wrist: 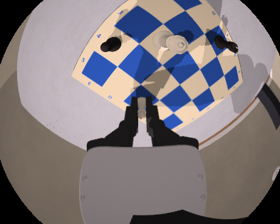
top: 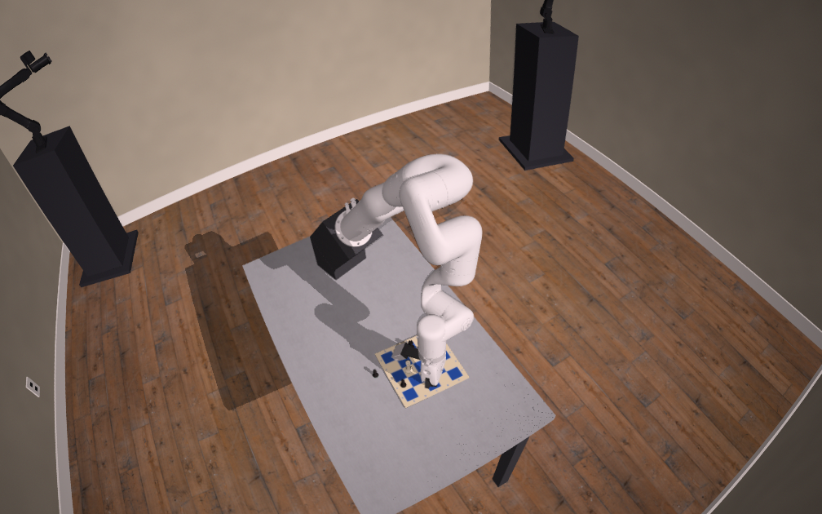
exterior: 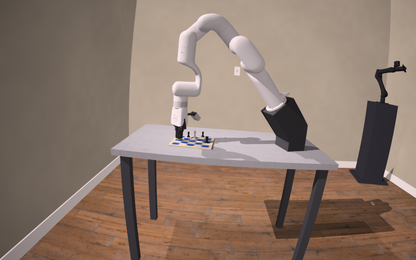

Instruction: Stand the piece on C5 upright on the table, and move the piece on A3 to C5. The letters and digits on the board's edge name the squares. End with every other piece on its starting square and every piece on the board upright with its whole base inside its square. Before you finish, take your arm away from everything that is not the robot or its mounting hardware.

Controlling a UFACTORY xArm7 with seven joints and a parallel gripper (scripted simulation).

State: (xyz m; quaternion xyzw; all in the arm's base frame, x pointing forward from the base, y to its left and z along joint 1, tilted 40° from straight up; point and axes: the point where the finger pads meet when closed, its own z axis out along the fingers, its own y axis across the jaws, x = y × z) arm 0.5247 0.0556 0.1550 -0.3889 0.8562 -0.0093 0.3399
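The white pawn lies 10 mm below my hand. The rest, counted from my hand: tall white piece 70 mm behind, 50 mm to the right; then chessboard 70 mm behind, 10 mm to the right, 30 mm below.
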